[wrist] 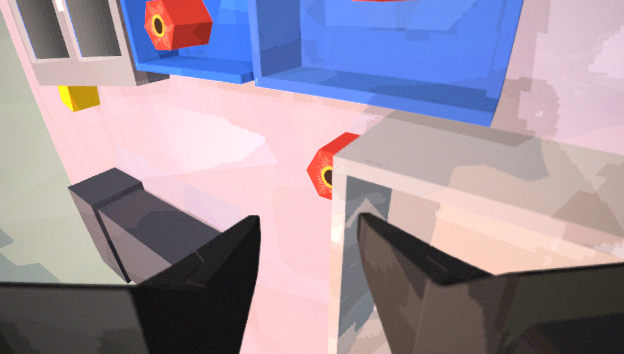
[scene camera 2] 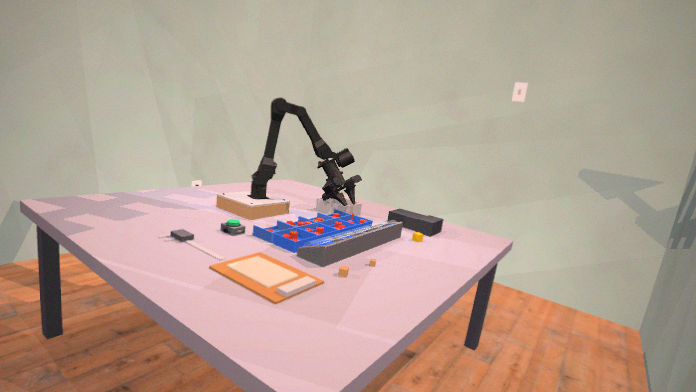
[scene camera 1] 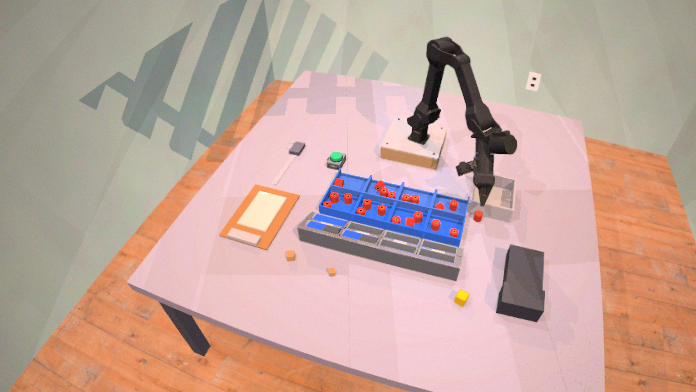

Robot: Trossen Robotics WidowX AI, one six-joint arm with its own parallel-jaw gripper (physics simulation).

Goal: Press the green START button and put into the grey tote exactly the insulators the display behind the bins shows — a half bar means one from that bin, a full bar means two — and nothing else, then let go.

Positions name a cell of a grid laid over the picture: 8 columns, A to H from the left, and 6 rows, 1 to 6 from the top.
Scene:
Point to a dark box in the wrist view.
B4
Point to a grey display strip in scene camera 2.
D4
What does the yellow cube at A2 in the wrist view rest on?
The table.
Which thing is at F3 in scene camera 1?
The gripper.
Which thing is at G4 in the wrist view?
A grey tote.

